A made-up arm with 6 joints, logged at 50 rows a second.
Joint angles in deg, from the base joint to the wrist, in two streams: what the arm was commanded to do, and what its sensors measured. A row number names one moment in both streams.
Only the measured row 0 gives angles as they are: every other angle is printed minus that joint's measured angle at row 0.
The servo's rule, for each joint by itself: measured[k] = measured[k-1] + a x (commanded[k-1-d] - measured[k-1]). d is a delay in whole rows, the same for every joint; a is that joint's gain. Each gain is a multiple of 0.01, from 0.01 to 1. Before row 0 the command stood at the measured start. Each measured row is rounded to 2 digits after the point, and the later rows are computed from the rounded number. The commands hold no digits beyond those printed.
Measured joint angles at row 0:
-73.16 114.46 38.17 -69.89 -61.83 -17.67
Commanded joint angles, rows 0 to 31:
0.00 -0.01 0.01 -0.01 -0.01 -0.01
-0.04 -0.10 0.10 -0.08 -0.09 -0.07
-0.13 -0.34 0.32 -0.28 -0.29 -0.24
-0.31 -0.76 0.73 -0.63 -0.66 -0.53
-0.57 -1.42 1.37 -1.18 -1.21 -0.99
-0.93 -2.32 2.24 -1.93 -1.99 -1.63
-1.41 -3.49 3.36 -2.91 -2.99 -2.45
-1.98 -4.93 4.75 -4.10 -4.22 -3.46
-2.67 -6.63 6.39 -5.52 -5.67 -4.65
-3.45 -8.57 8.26 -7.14 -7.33 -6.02
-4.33 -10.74 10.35 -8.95 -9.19 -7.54
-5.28 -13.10 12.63 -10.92 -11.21 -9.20
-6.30 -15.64 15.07 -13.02 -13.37 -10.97
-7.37 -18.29 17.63 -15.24 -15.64 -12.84
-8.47 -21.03 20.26 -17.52 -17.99 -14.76
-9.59 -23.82 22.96 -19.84 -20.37 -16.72
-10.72 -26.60 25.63 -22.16 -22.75 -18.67
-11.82 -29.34 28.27 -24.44 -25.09 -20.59
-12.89 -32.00 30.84 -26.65 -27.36 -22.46
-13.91 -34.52 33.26 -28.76 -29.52 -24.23
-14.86 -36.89 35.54 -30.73 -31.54 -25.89
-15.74 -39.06 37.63 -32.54 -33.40 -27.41
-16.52 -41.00 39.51 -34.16 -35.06 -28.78
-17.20 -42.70 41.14 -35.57 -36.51 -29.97
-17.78 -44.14 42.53 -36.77 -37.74 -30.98
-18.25 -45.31 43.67 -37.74 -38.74 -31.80
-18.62 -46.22 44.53 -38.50 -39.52 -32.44
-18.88 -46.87 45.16 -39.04 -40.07 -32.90
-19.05 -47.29 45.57 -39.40 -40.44 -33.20
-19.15 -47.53 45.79 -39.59 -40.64 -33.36
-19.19 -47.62 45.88 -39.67 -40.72 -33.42
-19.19 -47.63 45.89 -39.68 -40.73 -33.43
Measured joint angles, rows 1 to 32:
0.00 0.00 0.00 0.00 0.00 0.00
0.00 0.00 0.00 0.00 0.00 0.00
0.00 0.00 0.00 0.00 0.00 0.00
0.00 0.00 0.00 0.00 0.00 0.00
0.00 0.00 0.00 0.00 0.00 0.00
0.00 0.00 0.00 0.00 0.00 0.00
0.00 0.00 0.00 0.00 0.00 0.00
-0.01 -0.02 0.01 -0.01 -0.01 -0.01
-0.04 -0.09 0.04 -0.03 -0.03 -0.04
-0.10 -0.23 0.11 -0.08 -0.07 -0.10
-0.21 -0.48 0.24 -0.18 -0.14 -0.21
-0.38 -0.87 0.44 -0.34 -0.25 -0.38
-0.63 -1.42 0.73 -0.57 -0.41 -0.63
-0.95 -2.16 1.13 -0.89 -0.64 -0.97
-1.36 -3.10 1.66 -1.31 -0.94 -1.41
-1.86 -4.25 2.32 -1.83 -1.32 -1.96
-2.45 -5.61 3.12 -2.47 -1.79 -2.63
-3.13 -7.18 4.07 -3.23 -2.36 -3.42
-3.89 -8.96 5.17 -4.11 -3.02 -4.33
-4.73 -10.92 6.42 -5.11 -3.78 -5.35
-5.63 -13.04 7.80 -6.23 -4.63 -6.48
-6.58 -15.30 9.32 -7.45 -5.57 -7.71
-7.57 -17.67 10.95 -8.77 -6.60 -9.03
-8.59 -20.12 12.68 -10.18 -7.71 -10.42
-9.62 -22.61 14.50 -11.66 -8.89 -11.86
-10.65 -25.11 16.38 -13.20 -10.13 -13.34
-11.66 -27.58 18.30 -14.78 -11.41 -14.85
-12.64 -29.99 20.23 -16.38 -12.73 -16.36
-13.57 -32.30 22.16 -17.98 -14.07 -17.85
-14.44 -34.48 24.06 -19.56 -15.42 -19.30
-15.24 -36.51 25.91 -21.11 -16.76 -20.70
-15.96 -38.36 27.69 -22.61 -18.08 -22.03
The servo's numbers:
d 6
a 0.24 0.21 0.10 0.09 0.06 0.12

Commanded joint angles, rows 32 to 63:
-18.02 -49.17 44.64 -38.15 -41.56 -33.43
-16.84 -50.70 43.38 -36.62 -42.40 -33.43
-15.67 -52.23 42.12 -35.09 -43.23 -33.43
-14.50 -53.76 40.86 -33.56 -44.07 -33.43
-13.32 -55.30 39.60 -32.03 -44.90 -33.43
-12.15 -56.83 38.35 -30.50 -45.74 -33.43
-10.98 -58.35 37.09 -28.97 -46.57 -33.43
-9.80 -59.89 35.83 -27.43 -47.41 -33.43
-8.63 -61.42 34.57 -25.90 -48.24 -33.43
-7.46 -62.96 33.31 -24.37 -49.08 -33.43
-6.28 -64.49 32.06 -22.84 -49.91 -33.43
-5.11 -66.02 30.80 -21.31 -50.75 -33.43
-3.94 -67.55 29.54 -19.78 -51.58 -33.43
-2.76 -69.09 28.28 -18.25 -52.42 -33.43
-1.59 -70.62 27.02 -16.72 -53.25 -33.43
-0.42 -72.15 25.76 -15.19 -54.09 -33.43
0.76 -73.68 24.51 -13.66 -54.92 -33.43
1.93 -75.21 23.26 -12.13 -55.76 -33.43
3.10 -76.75 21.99 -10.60 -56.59 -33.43
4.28 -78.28 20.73 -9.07 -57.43 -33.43
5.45 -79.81 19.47 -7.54 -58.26 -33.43
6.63 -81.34 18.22 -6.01 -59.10 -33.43
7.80 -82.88 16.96 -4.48 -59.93 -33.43
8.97 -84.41 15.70 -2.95 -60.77 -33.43
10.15 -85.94 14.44 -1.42 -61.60 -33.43
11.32 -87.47 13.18 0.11 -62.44 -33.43
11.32 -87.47 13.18 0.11 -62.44 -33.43
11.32 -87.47 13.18 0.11 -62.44 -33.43
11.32 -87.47 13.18 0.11 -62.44 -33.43
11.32 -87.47 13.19 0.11 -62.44 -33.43
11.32 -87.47 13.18 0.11 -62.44 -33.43
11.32 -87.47 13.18 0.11 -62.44 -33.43
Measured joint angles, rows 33 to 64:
-16.60 -40.01 29.37 -24.04 -19.37 -23.28
-17.15 -41.45 30.95 -25.39 -20.61 -24.43
-17.61 -42.68 32.41 -26.65 -21.80 -25.48
-17.98 -43.70 33.75 -27.81 -22.93 -26.43
-18.27 -44.52 34.96 -28.88 -24.00 -27.27
-18.49 -45.17 36.05 -29.85 -25.00 -28.01
-18.38 -46.01 36.91 -30.60 -25.99 -28.66
-18.01 -46.99 37.56 -31.14 -26.97 -29.23
-17.45 -48.09 38.02 -31.50 -27.95 -29.73
-16.74 -49.28 38.30 -31.69 -28.92 -30.17
-15.92 -50.54 38.43 -31.72 -29.88 -30.56
-15.02 -51.86 38.42 -31.61 -30.83 -30.90
-14.05 -53.22 38.29 -31.37 -31.77 -31.20
-13.03 -54.62 38.04 -31.02 -32.71 -31.47
-11.97 -56.05 37.69 -30.56 -33.64 -31.71
-10.89 -57.50 37.25 -30.00 -34.57 -31.92
-9.78 -58.97 36.73 -29.36 -35.49 -32.10
-8.66 -60.45 36.14 -28.64 -36.41 -32.26
-7.53 -61.94 35.48 -27.84 -37.32 -32.40
-6.39 -63.44 34.76 -26.98 -38.23 -32.52
-5.24 -64.95 33.99 -26.06 -39.13 -32.63
-4.08 -66.46 33.17 -25.08 -40.03 -32.73
-2.92 -67.98 32.30 -24.05 -40.92 -32.81
-1.76 -69.50 31.40 -22.98 -41.81 -32.88
-0.59 -71.02 30.46 -21.87 -42.70 -32.95
0.58 -72.54 29.49 -20.72 -43.58 -33.01
1.75 -74.07 28.49 -19.53 -44.46 -33.06
2.92 -75.60 27.46 -18.31 -45.34 -33.10
4.09 -77.13 26.41 -17.07 -46.22 -33.14
5.26 -78.66 25.34 -15.80 -47.09 -33.17
6.43 -80.19 24.25 -14.51 -47.96 -33.20
7.60 -81.72 23.14 -13.19 -48.83 -33.23

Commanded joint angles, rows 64 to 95:
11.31 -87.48 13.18 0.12 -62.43 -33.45
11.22 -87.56 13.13 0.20 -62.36 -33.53
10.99 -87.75 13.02 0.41 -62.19 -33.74
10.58 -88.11 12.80 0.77 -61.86 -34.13
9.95 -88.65 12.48 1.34 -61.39 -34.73
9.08 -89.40 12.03 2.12 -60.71 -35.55
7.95 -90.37 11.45 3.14 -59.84 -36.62
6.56 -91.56 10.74 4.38 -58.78 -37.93
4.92 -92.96 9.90 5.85 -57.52 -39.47
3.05 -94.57 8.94 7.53 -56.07 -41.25
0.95 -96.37 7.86 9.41 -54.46 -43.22
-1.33 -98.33 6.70 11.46 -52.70 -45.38
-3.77 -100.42 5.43 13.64 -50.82 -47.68
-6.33 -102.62 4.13 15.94 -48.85 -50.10
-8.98 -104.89 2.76 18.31 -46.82 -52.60
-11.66 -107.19 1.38 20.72 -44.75 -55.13
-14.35 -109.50 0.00 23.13 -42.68 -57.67
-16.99 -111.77 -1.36 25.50 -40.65 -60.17
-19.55 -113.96 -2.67 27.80 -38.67 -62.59
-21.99 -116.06 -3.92 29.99 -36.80 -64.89
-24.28 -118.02 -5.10 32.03 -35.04 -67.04
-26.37 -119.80 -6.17 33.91 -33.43 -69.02
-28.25 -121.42 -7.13 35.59 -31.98 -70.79
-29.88 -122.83 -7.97 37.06 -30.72 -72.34
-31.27 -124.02 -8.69 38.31 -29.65 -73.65
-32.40 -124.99 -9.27 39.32 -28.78 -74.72
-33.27 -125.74 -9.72 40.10 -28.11 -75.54
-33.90 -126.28 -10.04 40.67 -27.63 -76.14
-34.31 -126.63 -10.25 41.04 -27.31 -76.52
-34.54 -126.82 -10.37 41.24 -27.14 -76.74
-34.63 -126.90 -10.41 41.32 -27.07 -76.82
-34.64 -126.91 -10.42 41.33 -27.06 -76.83
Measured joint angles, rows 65 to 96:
8.49 -82.93 22.14 -11.99 -49.65 -33.25
9.17 -83.88 21.24 -10.90 -50.42 -33.27
9.69 -84.63 20.43 -9.91 -51.14 -33.29
10.08 -85.23 19.71 -9.01 -51.82 -33.31
10.38 -85.70 19.06 -8.19 -52.46 -33.32
10.61 -86.07 18.47 -7.44 -53.06 -33.33
10.78 -86.37 17.94 -6.76 -53.62 -33.34
10.89 -86.62 17.46 -6.13 -54.14 -33.36
10.91 -86.86 17.02 -5.54 -54.62 -33.41
10.83 -87.12 16.60 -4.97 -55.05 -33.50
10.62 -87.44 16.19 -4.40 -55.43 -33.65
10.25 -87.85 15.77 -3.81 -55.75 -33.88
9.70 -88.38 15.34 -3.18 -56.00 -34.21
8.95 -89.05 14.88 -2.50 -56.17 -34.66
7.98 -89.87 14.38 -1.75 -56.25 -35.24
6.80 -90.86 13.84 -0.91 -56.24 -35.96
5.40 -92.02 13.24 0.02 -56.13 -36.83
3.78 -93.35 12.59 1.05 -55.92 -37.86
1.97 -94.83 11.87 2.18 -55.61 -39.04
-0.02 -96.47 11.10 3.42 -55.20 -40.37
-2.17 -98.24 10.27 4.76 -54.70 -41.84
-4.45 -100.12 9.38 6.20 -54.10 -43.43
-6.83 -102.09 8.44 7.72 -53.41 -45.14
-9.27 -104.12 7.46 9.32 -52.64 -46.94
-11.74 -106.19 6.45 10.98 -51.80 -48.82
-14.20 -108.26 5.41 12.69 -50.90 -50.75
-16.62 -110.31 4.36 14.43 -49.95 -52.70
-18.96 -112.30 3.31 16.18 -48.96 -54.66
-21.19 -114.22 2.27 17.93 -47.94 -56.60
-23.28 -116.03 1.25 19.65 -46.91 -58.49
-25.20 -117.71 0.26 21.33 -45.87 -60.31
-26.93 -119.24 -0.69 22.95 -44.84 -62.04

